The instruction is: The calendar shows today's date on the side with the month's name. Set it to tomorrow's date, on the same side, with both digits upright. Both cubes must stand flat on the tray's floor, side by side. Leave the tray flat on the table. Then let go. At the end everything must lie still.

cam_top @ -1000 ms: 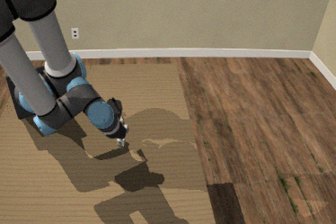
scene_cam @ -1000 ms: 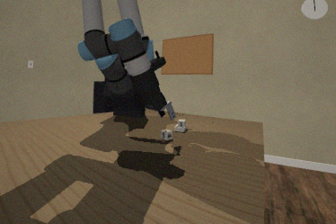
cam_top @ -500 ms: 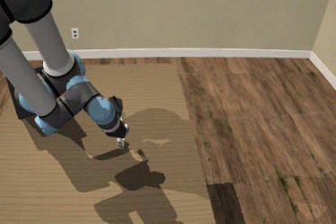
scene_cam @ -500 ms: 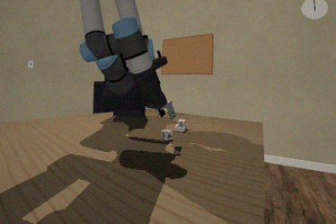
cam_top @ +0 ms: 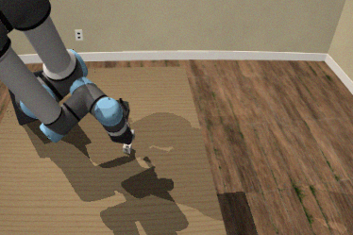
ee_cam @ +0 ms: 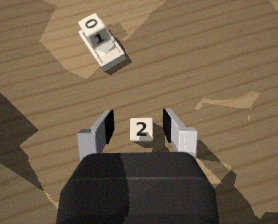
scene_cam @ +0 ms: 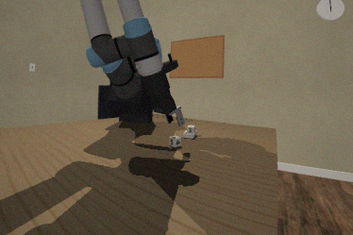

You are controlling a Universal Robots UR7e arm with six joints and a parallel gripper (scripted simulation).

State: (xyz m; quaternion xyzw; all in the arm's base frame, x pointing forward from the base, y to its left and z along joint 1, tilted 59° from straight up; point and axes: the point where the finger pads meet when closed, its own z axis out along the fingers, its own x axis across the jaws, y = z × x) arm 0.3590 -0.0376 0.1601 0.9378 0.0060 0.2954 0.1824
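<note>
The white digit cube lies 80 mm below my hand. Round my hand: white tray (160 mm to the left, 80 mm below).
</note>
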